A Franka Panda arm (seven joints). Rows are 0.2 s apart.
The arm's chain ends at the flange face. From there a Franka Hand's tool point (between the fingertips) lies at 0.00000 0.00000 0.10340 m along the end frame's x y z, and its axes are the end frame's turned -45 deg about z.
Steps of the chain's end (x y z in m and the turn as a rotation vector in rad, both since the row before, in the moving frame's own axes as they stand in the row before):
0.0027 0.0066 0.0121 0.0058 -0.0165 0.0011
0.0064 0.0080 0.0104 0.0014 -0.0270 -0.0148
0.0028 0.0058 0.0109 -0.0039 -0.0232 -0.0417
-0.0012 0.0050 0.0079 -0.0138 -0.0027 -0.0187
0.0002 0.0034 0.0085 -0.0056 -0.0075 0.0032
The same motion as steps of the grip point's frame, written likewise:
-0.0035 0.0049 0.0121 0.0158 -0.0076 0.0011
-0.0030 0.0081 0.0104 0.0201 -0.0181 -0.0148
-0.0041 0.0047 0.0109 0.0136 -0.0192 -0.0417
-0.0056 0.0035 0.0079 -0.0078 -0.0117 -0.0187
-0.0032 0.0024 0.0085 0.0013 -0.0093 0.0032

